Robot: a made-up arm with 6 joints. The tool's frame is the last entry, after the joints. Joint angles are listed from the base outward. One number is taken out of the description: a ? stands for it. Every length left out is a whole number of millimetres.
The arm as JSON. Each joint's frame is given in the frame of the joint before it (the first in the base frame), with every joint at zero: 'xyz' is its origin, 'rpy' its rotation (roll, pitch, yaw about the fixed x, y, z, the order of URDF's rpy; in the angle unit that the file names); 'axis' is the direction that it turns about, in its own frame. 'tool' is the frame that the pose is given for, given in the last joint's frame.
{
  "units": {
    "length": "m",
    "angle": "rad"
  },
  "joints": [
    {
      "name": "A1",
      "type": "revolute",
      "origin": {
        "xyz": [
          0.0,
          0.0,
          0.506
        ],
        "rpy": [
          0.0,
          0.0,
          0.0
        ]
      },
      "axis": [
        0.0,
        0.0,
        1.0
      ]
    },
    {
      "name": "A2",
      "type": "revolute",
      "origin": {
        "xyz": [
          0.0,
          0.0,
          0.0
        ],
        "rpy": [
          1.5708,
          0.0,
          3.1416
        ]
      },
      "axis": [
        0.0,
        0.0,
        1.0
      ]
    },
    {
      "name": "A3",
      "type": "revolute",
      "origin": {
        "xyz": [
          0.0,
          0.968,
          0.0
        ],
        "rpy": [
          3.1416,
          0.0,
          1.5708
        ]
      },
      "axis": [
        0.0,
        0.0,
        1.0
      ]
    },
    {
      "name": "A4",
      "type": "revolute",
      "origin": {
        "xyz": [
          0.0,
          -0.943,
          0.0
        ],
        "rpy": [
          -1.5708,
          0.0,
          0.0
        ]
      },
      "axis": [
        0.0,
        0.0,
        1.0
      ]
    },
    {
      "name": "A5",
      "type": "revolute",
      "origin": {
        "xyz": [
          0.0,
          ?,
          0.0
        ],
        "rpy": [
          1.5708,
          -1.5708,
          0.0
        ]
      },
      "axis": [
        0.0,
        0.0,
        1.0
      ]
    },
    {
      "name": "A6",
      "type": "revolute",
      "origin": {
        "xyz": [
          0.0,
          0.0,
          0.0
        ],
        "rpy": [
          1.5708,
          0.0,
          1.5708
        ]
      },
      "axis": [
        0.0,
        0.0,
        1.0
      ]
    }
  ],
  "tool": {
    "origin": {
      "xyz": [
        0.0,
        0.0,
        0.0
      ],
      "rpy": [
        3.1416,
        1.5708,
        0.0
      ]
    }
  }
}
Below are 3 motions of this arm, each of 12 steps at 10 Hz.
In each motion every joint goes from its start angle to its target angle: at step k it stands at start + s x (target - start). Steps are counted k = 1, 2, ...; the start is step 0. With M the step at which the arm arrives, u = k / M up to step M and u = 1 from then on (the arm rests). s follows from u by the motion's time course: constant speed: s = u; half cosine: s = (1 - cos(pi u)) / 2; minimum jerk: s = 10 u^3 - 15 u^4 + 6 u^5.
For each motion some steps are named. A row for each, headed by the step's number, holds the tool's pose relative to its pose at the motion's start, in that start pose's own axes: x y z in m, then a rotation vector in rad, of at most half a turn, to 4 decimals.
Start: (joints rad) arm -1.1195 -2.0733 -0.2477 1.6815 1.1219 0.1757
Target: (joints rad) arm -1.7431 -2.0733 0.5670 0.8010 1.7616 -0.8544
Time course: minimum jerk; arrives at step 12
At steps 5, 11, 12:
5: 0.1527 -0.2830 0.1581 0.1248 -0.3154 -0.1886
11: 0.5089 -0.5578 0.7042 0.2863 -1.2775 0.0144
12: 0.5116 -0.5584 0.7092 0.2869 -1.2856 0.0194

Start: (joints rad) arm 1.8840 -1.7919 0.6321 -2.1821 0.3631 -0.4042
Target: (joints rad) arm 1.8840 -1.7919 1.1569 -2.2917 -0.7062 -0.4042
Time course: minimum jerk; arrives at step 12
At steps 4, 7, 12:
4: -0.0063 0.0521 -0.0971 0.0446 0.2972 -0.0388
7: -0.0586 0.1696 -0.2911 0.0771 0.9388 -0.0953
12: -0.1348 0.2649 -0.4265 0.0378 1.4459 -0.1190

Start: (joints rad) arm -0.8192 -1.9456 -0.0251 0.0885 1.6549 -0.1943
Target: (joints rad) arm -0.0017 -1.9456 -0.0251 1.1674 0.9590 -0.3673
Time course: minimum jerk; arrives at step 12
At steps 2, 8, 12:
2: -0.0004 -0.0341 0.0097 -0.0029 0.0276 0.0064
8: -0.2160 -0.6582 0.2832 -0.1054 0.6825 0.0287
12: -0.3381 -0.7809 0.3719 -0.1407 0.8797 -0.0019

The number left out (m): -0.274
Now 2 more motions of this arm.
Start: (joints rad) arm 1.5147 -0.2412 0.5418 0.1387 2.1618 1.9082
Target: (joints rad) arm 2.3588 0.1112 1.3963 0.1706 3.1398 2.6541
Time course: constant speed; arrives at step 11
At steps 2, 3, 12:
2: -0.0090 0.0544 0.0834 -0.1321 0.2405 -0.2043
3: -0.0088 0.0769 0.1242 -0.2108 0.3715 -0.2929
12: 0.0764 0.1519 0.3828 -1.0559 1.5586 -0.6782

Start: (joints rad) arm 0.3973 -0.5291 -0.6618 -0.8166 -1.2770 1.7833
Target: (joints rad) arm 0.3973 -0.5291 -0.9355 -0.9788 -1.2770 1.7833
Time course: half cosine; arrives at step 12
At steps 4, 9, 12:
4: 0.0478 0.0407 -0.0387 0.0604 -0.0332 0.0397
9: 0.1529 0.1563 -0.1218 0.2132 -0.1089 0.1278
12: 0.1759 0.1878 -0.1395 0.2517 -0.1262 0.1475

